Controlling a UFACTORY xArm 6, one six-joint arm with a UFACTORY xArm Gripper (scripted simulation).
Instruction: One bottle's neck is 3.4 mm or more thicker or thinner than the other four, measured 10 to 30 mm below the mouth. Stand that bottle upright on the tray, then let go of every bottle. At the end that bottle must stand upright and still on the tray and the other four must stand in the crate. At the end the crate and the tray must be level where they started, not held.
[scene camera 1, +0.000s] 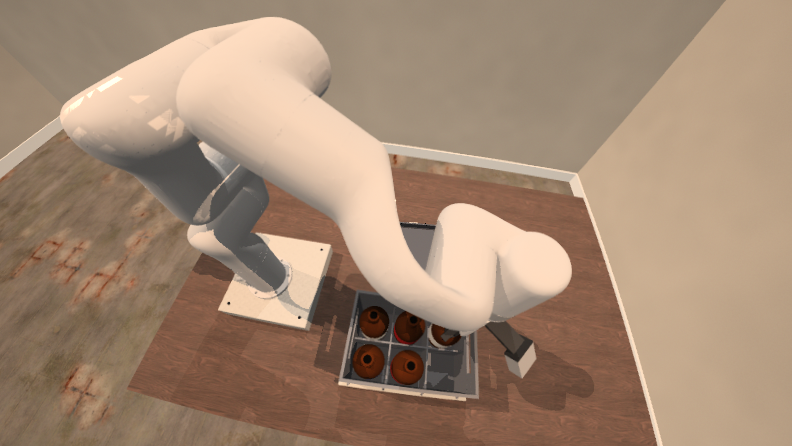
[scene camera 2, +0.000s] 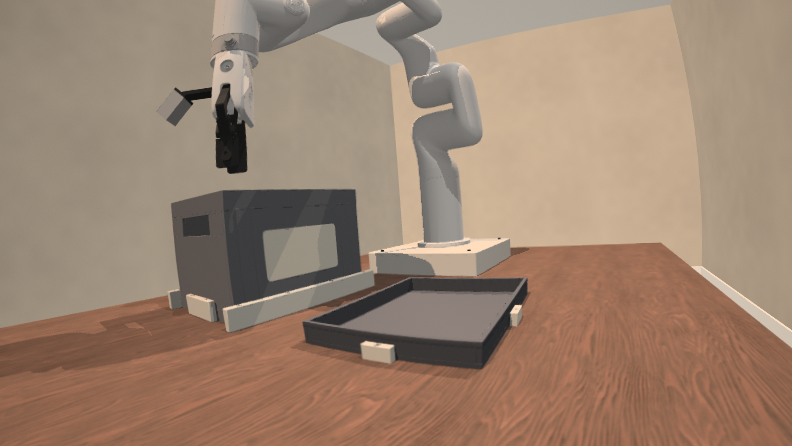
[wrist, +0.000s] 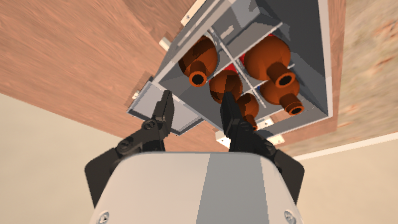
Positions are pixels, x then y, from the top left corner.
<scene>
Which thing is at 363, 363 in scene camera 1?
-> A brown bottle.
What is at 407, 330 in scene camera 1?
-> A brown bottle.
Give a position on a dark tray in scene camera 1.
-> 418, 236
</scene>
